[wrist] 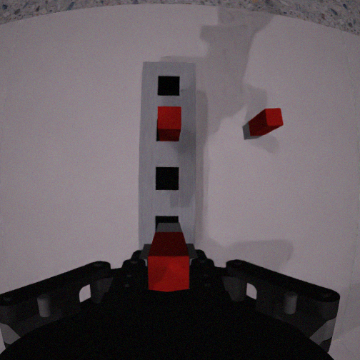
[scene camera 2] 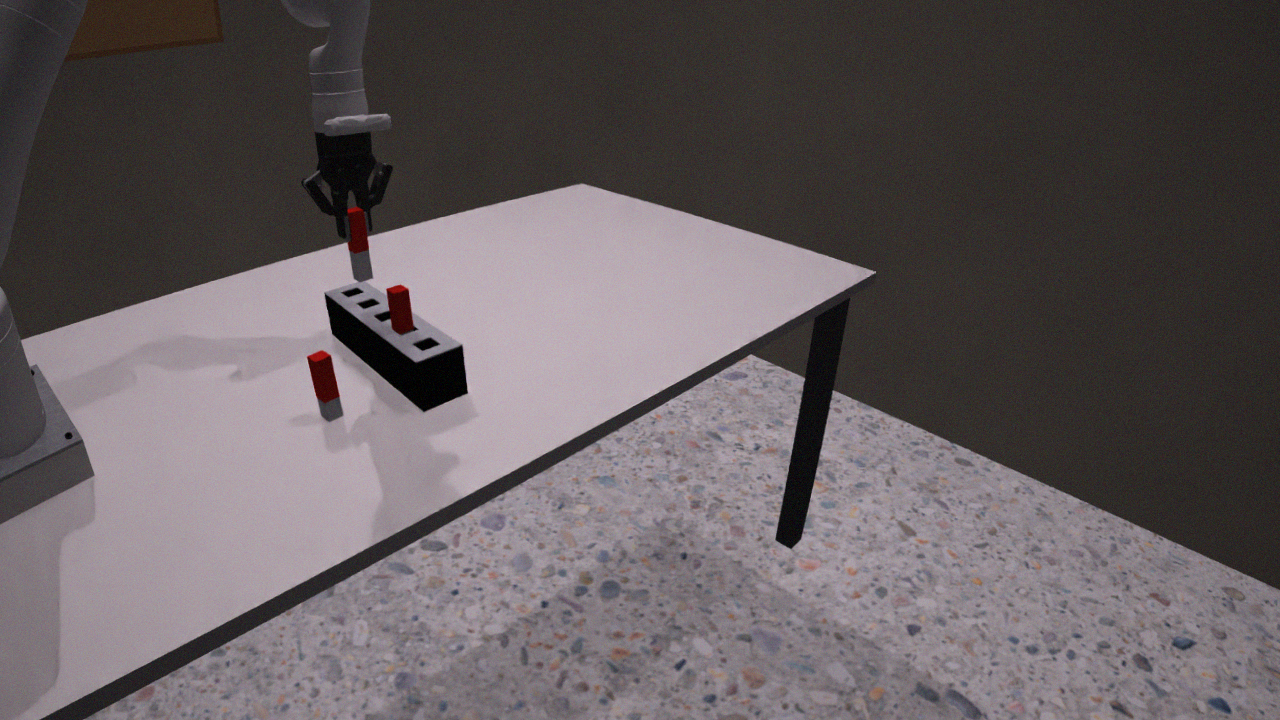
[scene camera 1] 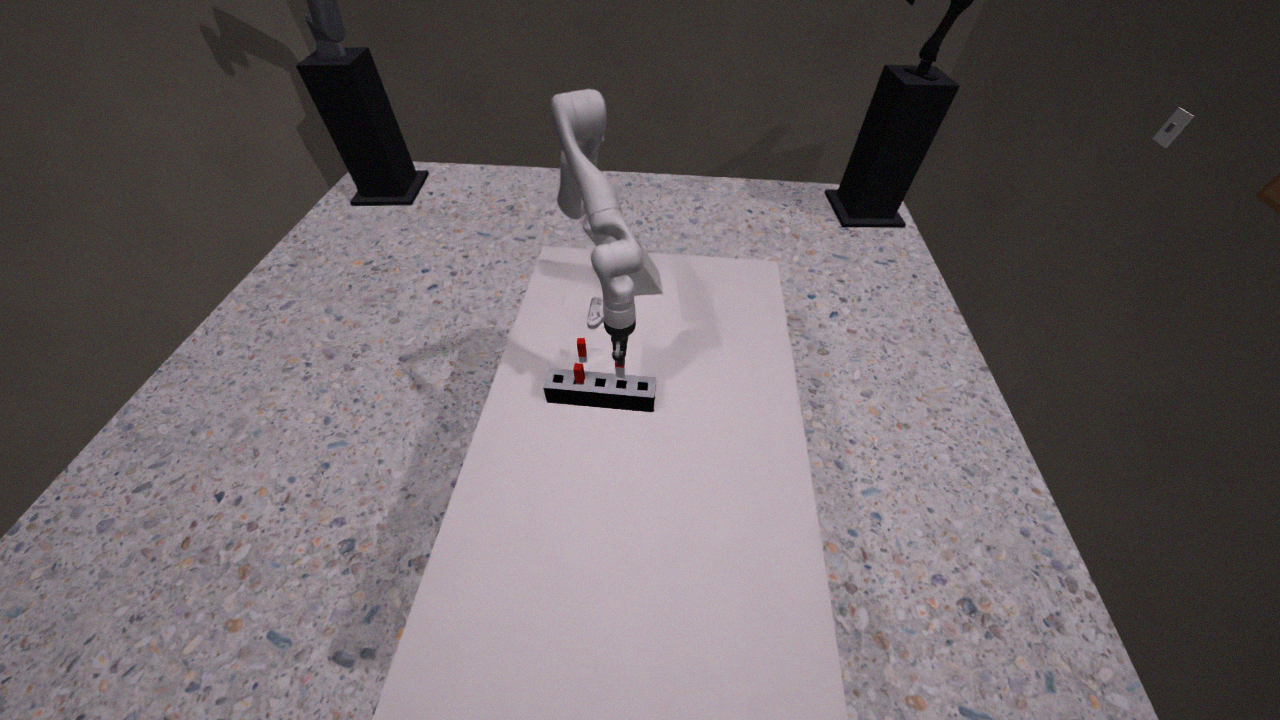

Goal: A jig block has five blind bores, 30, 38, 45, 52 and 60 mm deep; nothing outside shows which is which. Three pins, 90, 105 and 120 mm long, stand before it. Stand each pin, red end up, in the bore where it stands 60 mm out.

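Places are measured from the arm's base along level axes (x up, y left, z back), in millimetres.
Pixels of known places: gripper, fingertip midpoint: [scene camera 2: 356, 238] [scene camera 1: 621, 359]; arm's base at its link origin: [scene camera 2: 3, 424].
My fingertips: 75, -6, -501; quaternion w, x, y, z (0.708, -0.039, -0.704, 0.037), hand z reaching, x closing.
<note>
Ahead of a thing's pixels: the offset from my fingertips to its top centre, as dx, dy, dz. Level surfaces: height alone.
The jig block @[-105, -61, +5] [scene camera 1: 599, 395] [scene camera 2: 447, 380] [wrist: 167, 152] has a grey top with five square bores in a row. One pin @[-44, -118, +13] [scene camera 1: 579, 372] [scene camera 2: 400, 308] [wrist: 169, 120] stands red end up in its second bore from the left in scene camera 1. Another pin @[-89, -124, +147] [scene camera 1: 581, 347] [scene camera 2: 323, 377] [wrist: 270, 120] stands red end up on the table, beside the block. My gripper [scene camera 1: 619, 354] [scene camera 2: 356, 228] [wrist: 168, 256] is shut on the third pin @[+43, -4, +0] [scene camera 1: 619, 365] [scene camera 2: 359, 264] [wrist: 169, 272], upright, red end up. Its grey end hangs above the block's top, partly over the fourth bore in the wrist view; exact alignment is unclear.
The white table @[dx -179] [scene camera 1: 626, 555] [scene camera 2: 626, 268] [wrist: 80, 150] carries the block and the robot's base [scene camera 2: 53, 447]. The table's edge runs along the near side in scene camera 2. Two dark pedestals [scene camera 1: 362, 125] [scene camera 1: 895, 143] stand beyond the arm in scene camera 1.
</note>
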